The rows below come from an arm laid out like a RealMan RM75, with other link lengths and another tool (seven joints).
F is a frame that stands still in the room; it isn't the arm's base.
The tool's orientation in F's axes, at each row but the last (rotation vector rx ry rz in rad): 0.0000, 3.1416, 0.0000; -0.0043, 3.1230, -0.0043; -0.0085, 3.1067, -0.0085; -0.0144, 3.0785, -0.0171; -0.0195, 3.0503, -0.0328
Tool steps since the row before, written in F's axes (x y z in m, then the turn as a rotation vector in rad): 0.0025, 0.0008, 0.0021, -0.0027, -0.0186, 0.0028; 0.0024, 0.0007, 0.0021, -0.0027, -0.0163, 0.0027; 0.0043, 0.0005, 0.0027, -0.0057, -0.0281, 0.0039; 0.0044, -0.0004, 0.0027, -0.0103, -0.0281, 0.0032; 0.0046, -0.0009, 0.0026, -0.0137, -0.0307, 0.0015
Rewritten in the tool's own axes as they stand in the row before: -0.0025, 0.0008, -0.0021, 0.0027, -0.0186, -0.0028; -0.0024, 0.0007, -0.0021, 0.0027, -0.0163, -0.0027; -0.0044, 0.0005, -0.0026, 0.0057, -0.0281, -0.0039; -0.0046, -0.0005, -0.0024, 0.0104, -0.0280, -0.0035; -0.0048, -0.0010, -0.0022, 0.0139, -0.0306, -0.0021
